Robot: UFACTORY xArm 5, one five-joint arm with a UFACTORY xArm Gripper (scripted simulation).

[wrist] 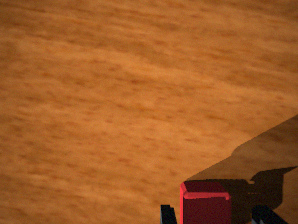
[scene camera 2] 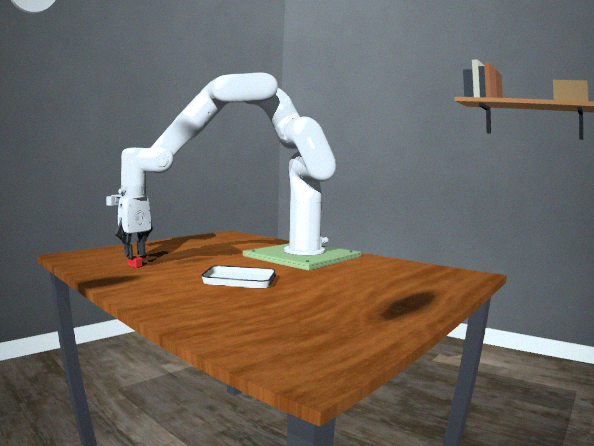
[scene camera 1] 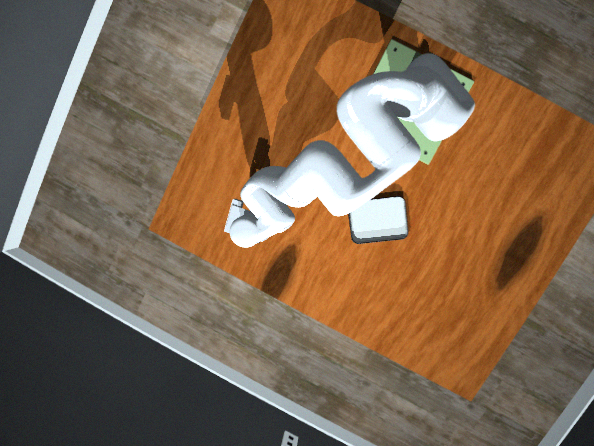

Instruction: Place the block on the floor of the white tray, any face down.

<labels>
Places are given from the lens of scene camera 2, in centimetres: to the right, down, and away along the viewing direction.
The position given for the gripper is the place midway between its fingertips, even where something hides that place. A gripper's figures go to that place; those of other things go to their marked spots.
gripper (scene camera 2: 135, 256): -46, 10, 122
white tray (scene camera 2: 252, 277): -11, 14, 116
</labels>
